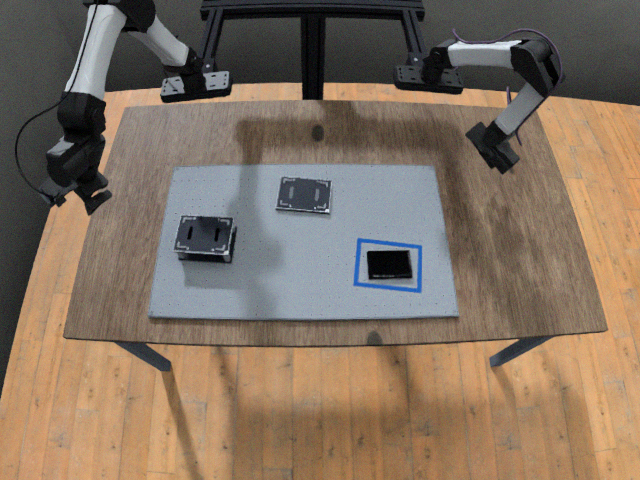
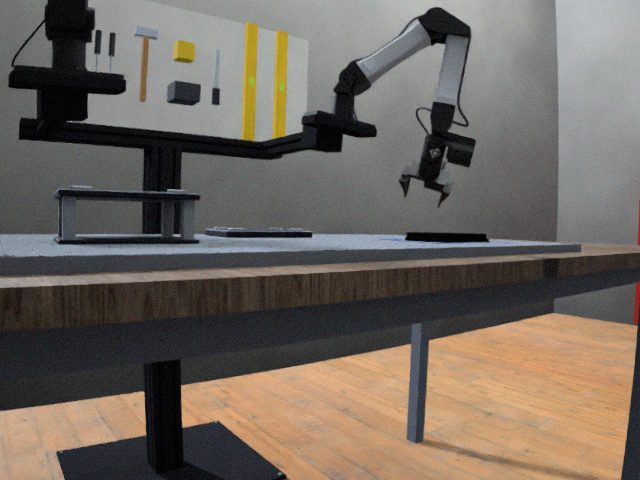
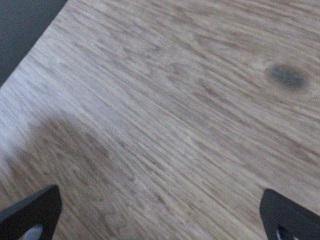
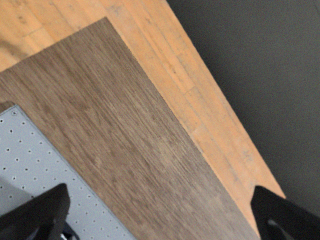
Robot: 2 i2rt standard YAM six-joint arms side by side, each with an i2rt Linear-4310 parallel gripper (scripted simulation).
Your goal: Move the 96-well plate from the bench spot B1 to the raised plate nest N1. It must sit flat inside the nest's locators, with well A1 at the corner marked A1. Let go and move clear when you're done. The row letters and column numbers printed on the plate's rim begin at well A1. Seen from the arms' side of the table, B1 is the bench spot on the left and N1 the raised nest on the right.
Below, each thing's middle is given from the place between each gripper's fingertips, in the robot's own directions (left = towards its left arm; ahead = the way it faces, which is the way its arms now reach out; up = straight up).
The black 96-well plate (image 1: 396, 264) is 36 cm to the right of my left hand (image 2: 422, 201), 36 cm ahead of it and 9 cm below it. From my left hand the other things lie so: low dark fixture (image 1: 304, 191) 60 cm to the right, 11 cm ahead, 9 cm below.
My right gripper (image 1: 77, 200) is now 210 mm past the low dark fixture, 530 mm to the right of it and 360 mm above it. The rest, counted from my right hand: black 96-well plate: 40 mm ahead, 760 mm to the left, 350 mm below.
